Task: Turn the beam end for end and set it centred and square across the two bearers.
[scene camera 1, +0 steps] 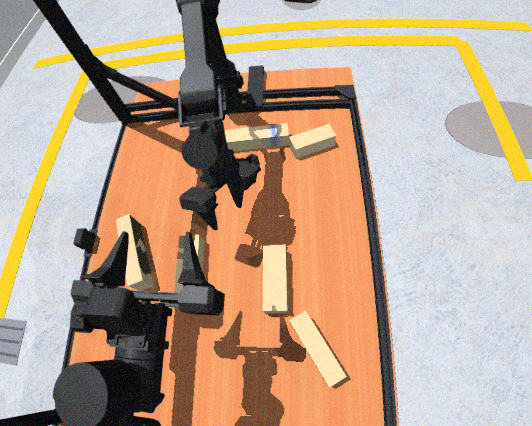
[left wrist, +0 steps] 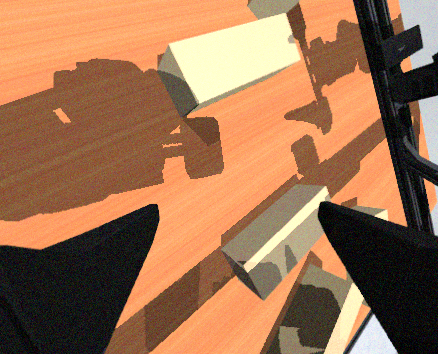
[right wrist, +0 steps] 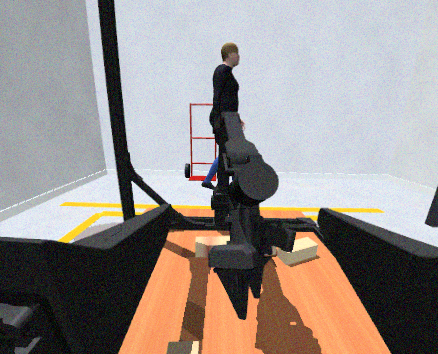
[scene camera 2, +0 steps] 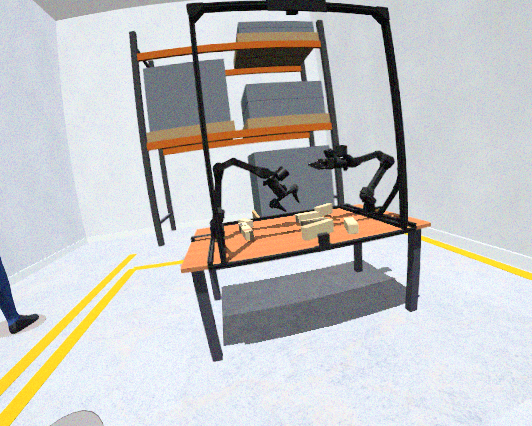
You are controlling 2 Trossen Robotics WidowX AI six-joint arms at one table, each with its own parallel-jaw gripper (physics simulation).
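Seen in the pictures: left gripper, fingertip midpoint: (scene camera 1: 228, 218) (left wrist: 237, 210) (right wrist: 250, 307) (scene camera 2: 292, 207); right gripper, fingertip midpoint: (scene camera 1: 156, 232) (right wrist: 244, 212) (scene camera 2: 311, 164); left arm's base, origin of the base link: (scene camera 1: 231, 100) (right wrist: 221, 221); right arm's base, origin of the base link: (left wrist: 396, 90) (scene camera 2: 369, 212).
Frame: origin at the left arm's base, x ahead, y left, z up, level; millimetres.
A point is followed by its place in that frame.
The pale beam (scene camera 1: 237, 140) {y 35, x 181, z 24 mm} (right wrist: 212, 242) {y -28, x 176, z 25 mm} has a blue band near one end and lies flat at the table's top in scene camera 1, partly behind the left arm. Two roughly parallel pale blocks, one (scene camera 1: 275, 277) {y 141, x 556, z 28 mm} (left wrist: 235, 60) {y 136, x 538, z 28 mm} in the open and one (scene camera 1: 199, 247) {y -39, x 483, z 18 mm} (left wrist: 280, 240) {y -48, x 505, z 28 mm} partly behind a right finger, look like the bearers; I cannot tell for certain. My left gripper (scene camera 1: 227, 216) {y 44, x 443, z 93 mm} (scene camera 2: 292, 205) {y 44, x 443, z 93 mm} (left wrist: 237, 210) {y 44, x 443, z 93 mm} (right wrist: 250, 307) {y 44, x 443, z 93 mm} is open and empty above the table, between beam and blocks. My right gripper (scene camera 1: 156, 234) {y 6, x 565, z 323 mm} is open, empty and raised high.
More pale blocks lie around: one (scene camera 1: 314, 141) {y 242, x 197, z 25 mm} (right wrist: 298, 251) {y 228, x 206, z 20 mm} beside the beam's end, one (scene camera 1: 320, 350) {y 231, x 706, z 44 mm} slanted at the lower right, one (scene camera 1: 131, 250) {y -199, x 499, z 44 mm} under the right gripper. A black frame (scene camera 1: 367, 200) {y 364, x 364, z 1 mm} edges the table. A person (right wrist: 227, 90) stands beyond the table.
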